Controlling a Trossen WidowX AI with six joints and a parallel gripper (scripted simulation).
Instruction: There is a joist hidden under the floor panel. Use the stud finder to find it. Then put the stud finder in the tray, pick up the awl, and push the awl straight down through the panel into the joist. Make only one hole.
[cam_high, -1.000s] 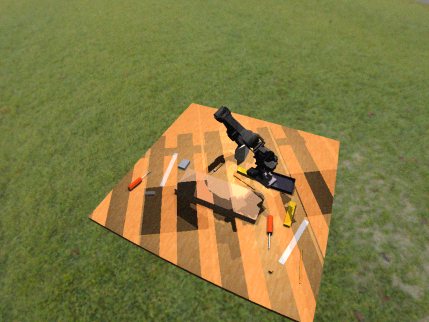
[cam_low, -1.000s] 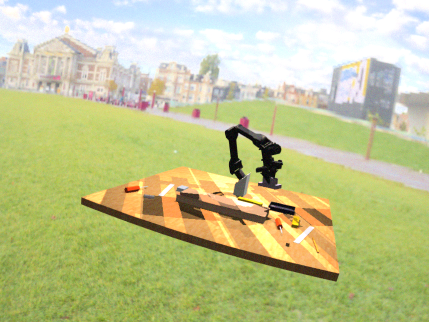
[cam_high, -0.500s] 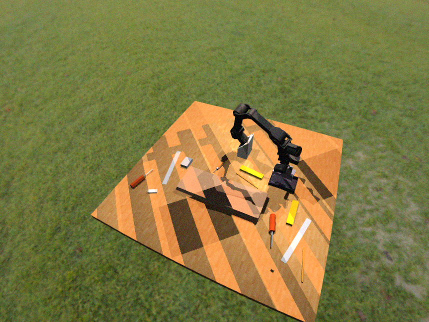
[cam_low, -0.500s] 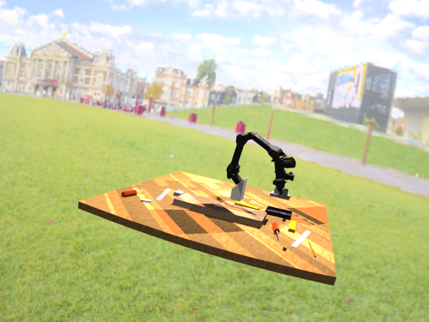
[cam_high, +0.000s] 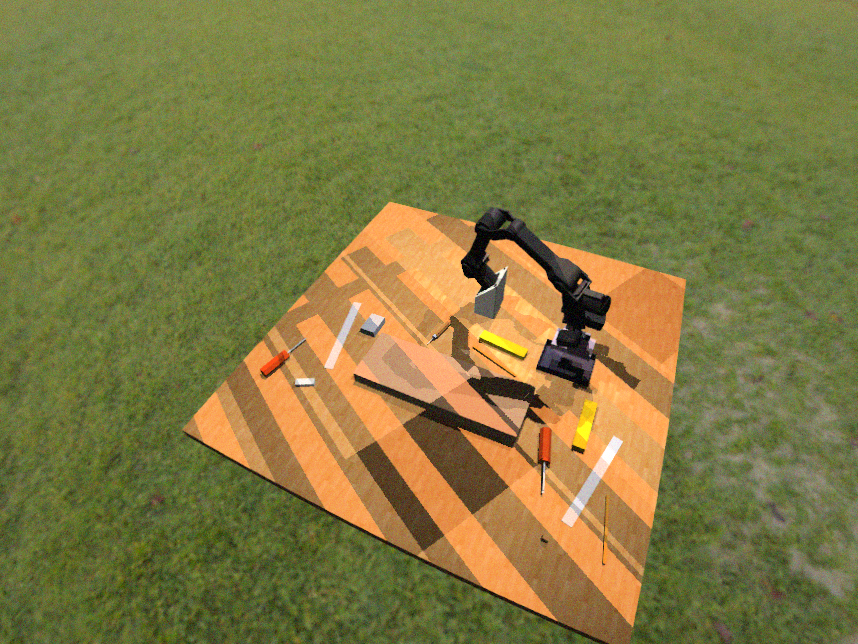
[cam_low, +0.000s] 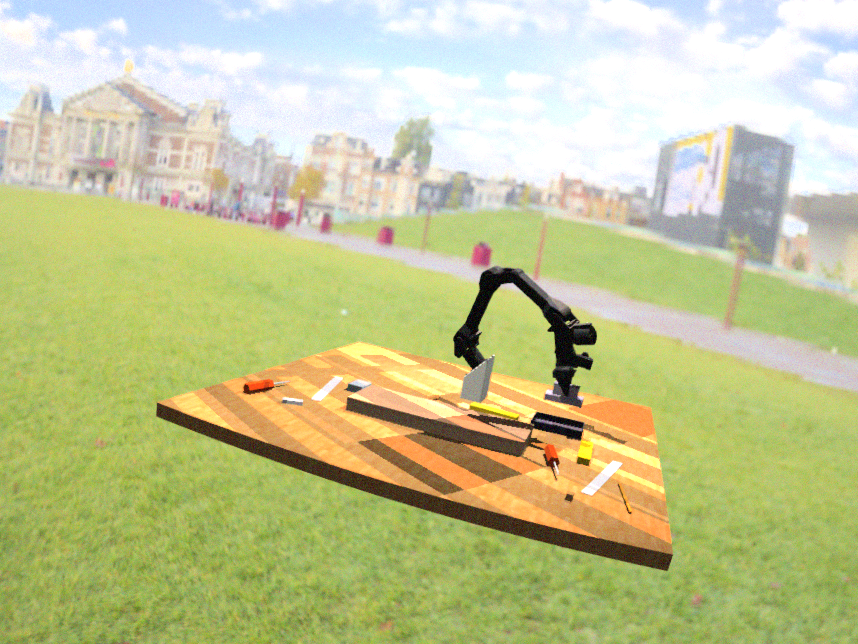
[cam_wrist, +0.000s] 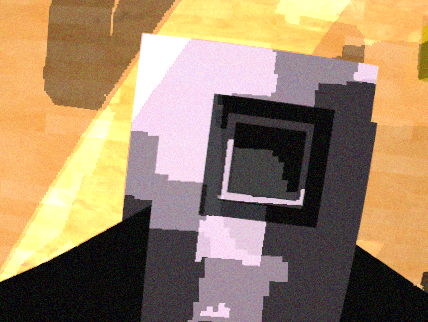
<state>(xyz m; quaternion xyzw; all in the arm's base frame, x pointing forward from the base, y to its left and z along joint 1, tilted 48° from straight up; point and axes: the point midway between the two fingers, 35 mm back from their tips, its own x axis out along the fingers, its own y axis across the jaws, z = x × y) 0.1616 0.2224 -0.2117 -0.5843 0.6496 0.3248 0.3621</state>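
Now: gripper tip 1 cm to the left of the dark tray and 10 cm above it. From my gripper tip the other things lie so: stud finder: 1 cm to the left, 2 cm above; then awl: 3 cm ahead, 44 cm to the right, 11 cm below; then grey block: 7 cm ahead, 65 cm to the right, 10 cm below.
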